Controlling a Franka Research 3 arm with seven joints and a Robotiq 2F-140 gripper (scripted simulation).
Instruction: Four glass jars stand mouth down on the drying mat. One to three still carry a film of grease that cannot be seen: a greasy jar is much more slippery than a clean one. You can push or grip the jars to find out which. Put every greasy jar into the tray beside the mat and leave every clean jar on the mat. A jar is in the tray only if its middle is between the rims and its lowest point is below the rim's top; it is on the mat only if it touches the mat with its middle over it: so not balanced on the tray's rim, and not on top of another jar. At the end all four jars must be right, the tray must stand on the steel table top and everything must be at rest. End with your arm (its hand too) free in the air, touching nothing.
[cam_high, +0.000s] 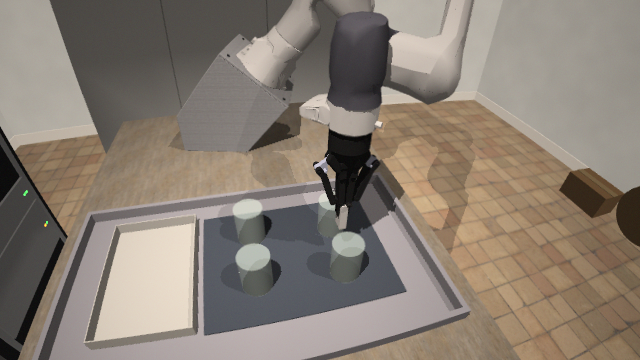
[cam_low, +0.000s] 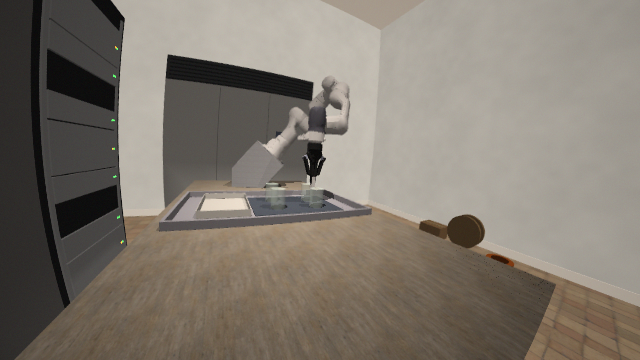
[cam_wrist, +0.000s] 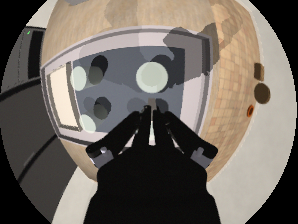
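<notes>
The dark drying mat is 11 cm below my hand, 10 cm to the right of it and 2 cm ahead of it. Round my hand: rimmed steel table top (20 cm to the right, 11 cm below, 5 cm ahead); then cream tray (42 cm to the right, 10 cm below, 7 cm ahead).
</notes>
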